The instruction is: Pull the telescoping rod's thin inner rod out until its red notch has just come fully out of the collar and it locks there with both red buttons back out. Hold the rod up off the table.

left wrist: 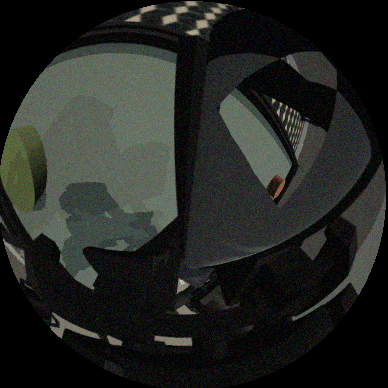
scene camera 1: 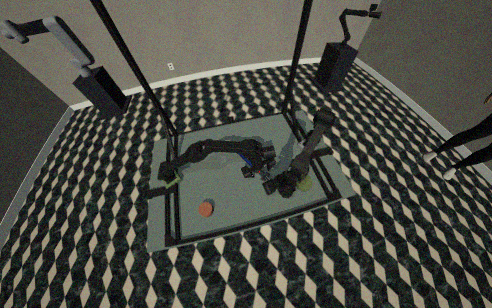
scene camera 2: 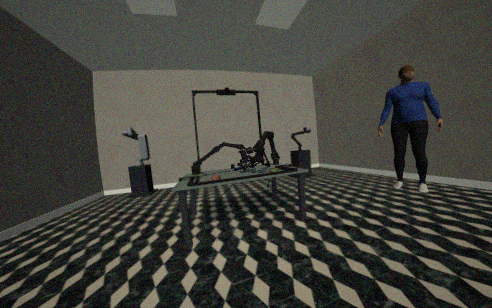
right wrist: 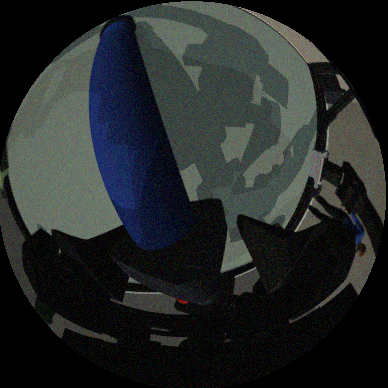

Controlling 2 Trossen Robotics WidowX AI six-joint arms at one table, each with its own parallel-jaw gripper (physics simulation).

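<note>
The telescoping rod has a blue outer tube [scene camera 1: 243, 159] [right wrist: 133, 144] and a dark collar [right wrist: 191, 249] with a red button [right wrist: 182, 301] [scene camera 1: 260, 173]. Its pale grey inner rod [left wrist: 216, 216] fills the left wrist view. My left gripper [scene camera 1: 271, 185] [left wrist: 192, 219] is shut on the inner rod, right of the collar in scene camera 1. My right gripper [scene camera 1: 254, 170] [right wrist: 191, 221] is open, with its fingers wide on either side of the collar end of the blue tube. The rod sits low over the table [scene camera 1: 229, 195]; I cannot tell whether it touches it.
A green disc [scene camera 1: 304, 184] [left wrist: 19, 168] lies on the table beside the left arm. An orange disc [scene camera 1: 205, 209] [left wrist: 276, 185] [scene camera 2: 215, 176] lies near the front left. A black frame [scene camera 1: 245, 226] rims the table, with tall posts [scene camera 1: 293, 61] at the back.
</note>
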